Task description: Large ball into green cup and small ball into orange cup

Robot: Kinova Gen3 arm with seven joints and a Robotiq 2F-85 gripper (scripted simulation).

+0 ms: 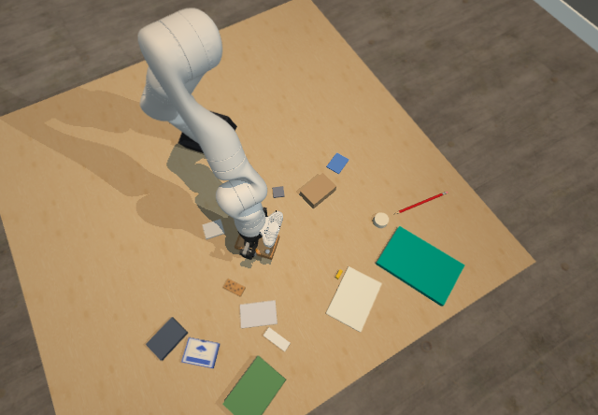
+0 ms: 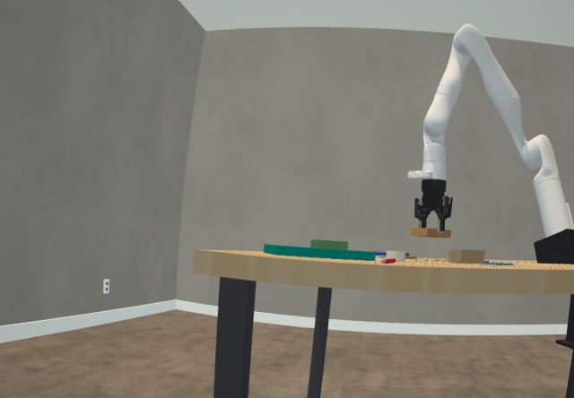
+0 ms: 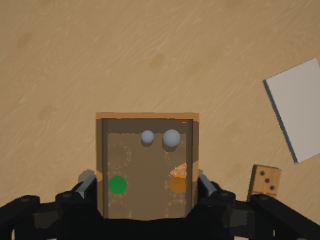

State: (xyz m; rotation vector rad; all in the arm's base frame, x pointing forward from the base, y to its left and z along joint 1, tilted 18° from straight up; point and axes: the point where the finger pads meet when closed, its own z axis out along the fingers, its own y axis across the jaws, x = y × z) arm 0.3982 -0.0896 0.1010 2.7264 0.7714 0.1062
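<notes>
Now: the covered wooden puzzle 20 mm below my hand. Also, from my hand: grey square 170 mm to the left, 110 mm behind, 90 mm below; then grey card 140 mm ahead, 120 mm to the right, 90 mm below; then white card 150 mm behind, 90 mm below, 60 mm to the right.
</notes>
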